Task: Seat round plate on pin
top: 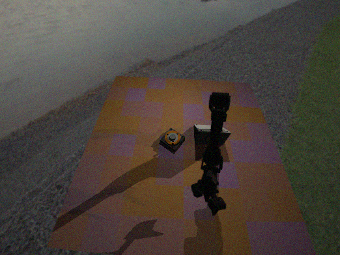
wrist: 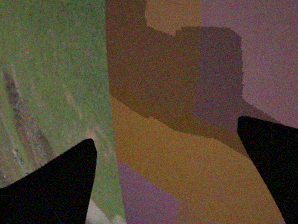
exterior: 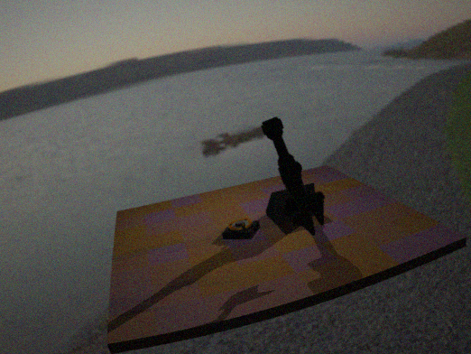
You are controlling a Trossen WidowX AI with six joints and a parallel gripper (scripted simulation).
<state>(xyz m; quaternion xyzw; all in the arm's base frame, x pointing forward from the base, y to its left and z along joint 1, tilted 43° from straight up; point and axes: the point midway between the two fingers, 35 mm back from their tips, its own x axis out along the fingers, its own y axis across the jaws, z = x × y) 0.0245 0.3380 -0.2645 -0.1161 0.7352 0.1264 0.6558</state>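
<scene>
Now: gripper tip 24 cm short of the round plate, 36 cm to the left of it and 8 cm above it. Round my gripper tip: square grey base: 25 cm ahead, 38 cm to the right, 9 cm below.
</scene>
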